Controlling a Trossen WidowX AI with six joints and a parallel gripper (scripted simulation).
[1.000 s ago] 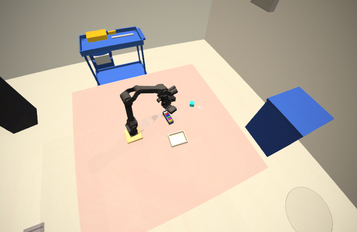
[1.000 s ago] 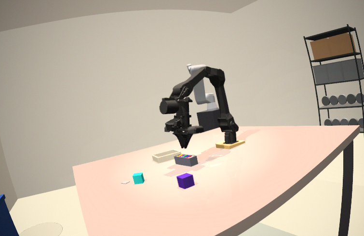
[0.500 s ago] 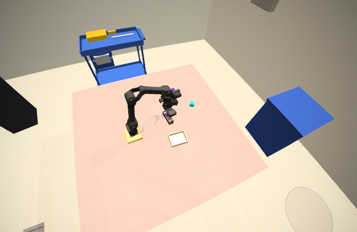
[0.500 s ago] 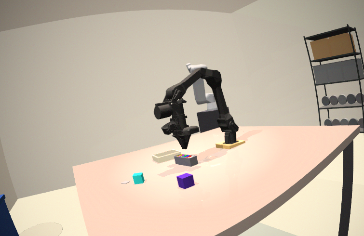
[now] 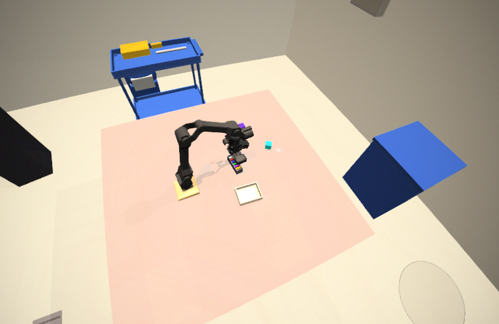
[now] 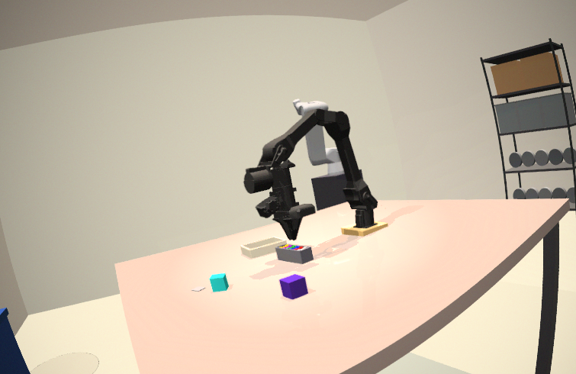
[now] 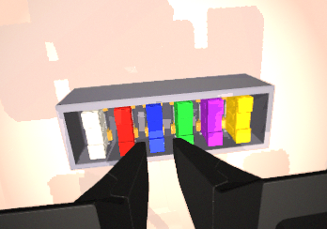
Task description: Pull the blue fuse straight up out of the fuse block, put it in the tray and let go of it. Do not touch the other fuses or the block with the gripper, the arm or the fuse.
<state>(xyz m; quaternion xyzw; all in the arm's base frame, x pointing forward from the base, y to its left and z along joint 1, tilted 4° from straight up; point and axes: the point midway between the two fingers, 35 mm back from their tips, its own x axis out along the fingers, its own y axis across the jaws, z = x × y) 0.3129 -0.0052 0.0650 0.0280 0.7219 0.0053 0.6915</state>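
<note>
The blue fuse is 4 cm below my gripper tip. Also, from my gripper tip: red fuse 4 cm below, 2 cm to the left; then magenta fuse 4 cm to the right, 4 cm below; then green fuse 4 cm below, 2 cm to the right.
</note>
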